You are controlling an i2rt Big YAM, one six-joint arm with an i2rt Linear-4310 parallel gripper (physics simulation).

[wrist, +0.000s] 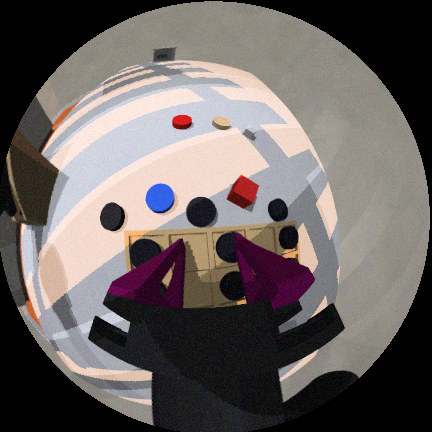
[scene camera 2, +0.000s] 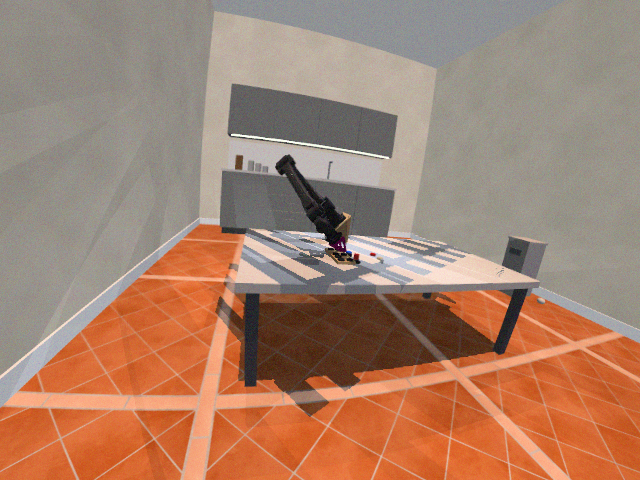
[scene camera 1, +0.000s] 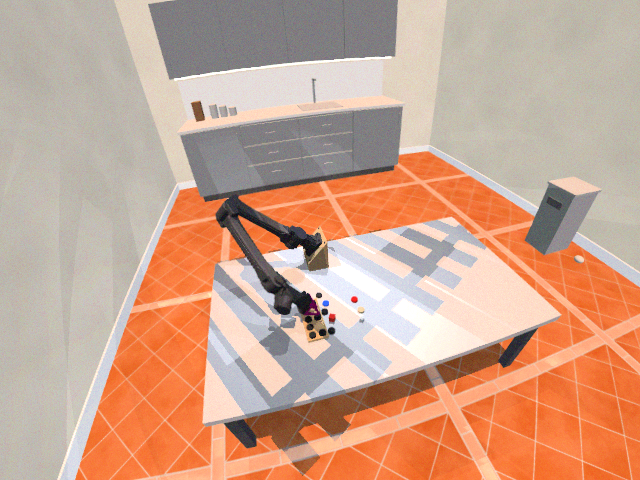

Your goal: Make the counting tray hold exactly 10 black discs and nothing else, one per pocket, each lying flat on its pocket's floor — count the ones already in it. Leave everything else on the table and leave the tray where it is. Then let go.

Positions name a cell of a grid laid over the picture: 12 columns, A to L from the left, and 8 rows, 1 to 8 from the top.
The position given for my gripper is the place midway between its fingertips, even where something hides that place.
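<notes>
Tan counting tray (wrist: F6) in sight. My gripper (wrist: F5) too.
</notes>
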